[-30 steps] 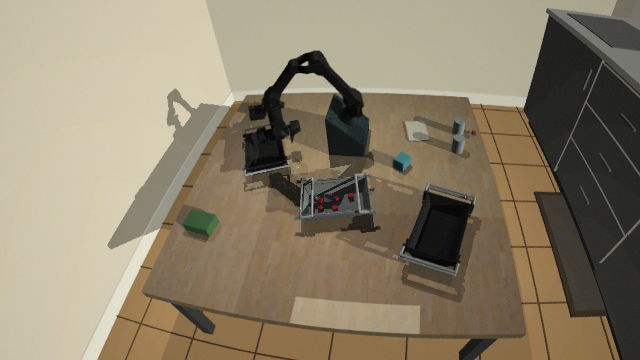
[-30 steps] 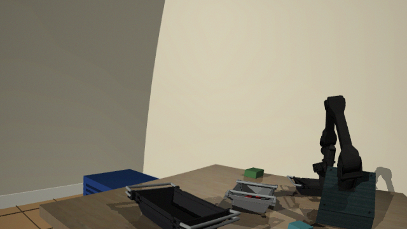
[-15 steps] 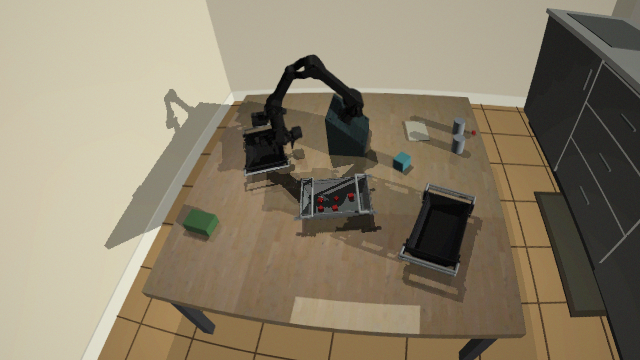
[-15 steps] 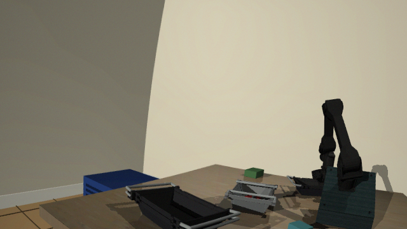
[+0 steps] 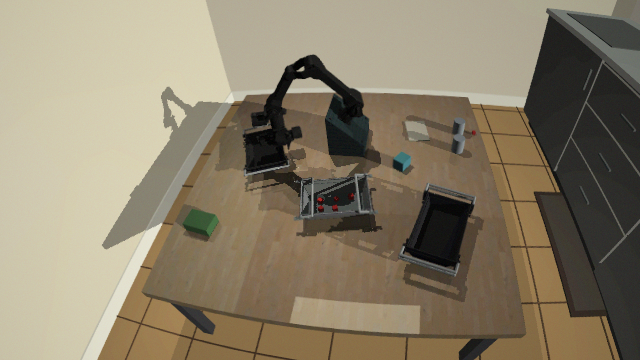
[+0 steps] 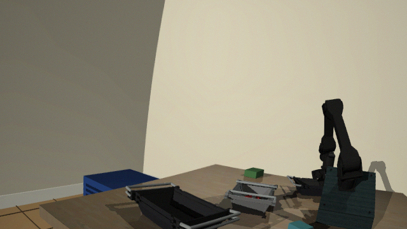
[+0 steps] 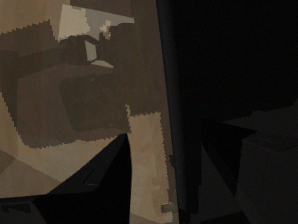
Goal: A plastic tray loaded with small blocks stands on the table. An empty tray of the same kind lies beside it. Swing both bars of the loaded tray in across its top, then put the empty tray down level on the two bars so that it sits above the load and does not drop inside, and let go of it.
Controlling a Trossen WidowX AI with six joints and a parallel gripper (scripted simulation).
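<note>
Now: gripper tip 80 mm to the left of the black tray, 30 mm below it and 30 mm short of it. Round my gripper tip: green block 430 mm ahead, 250 mm to the right, 10 mm above; then teal cube 520 mm to the left, 80 mm ahead, 10 mm above; then beige pad 610 mm to the left, 160 mm behind, 10 mm below.
</note>
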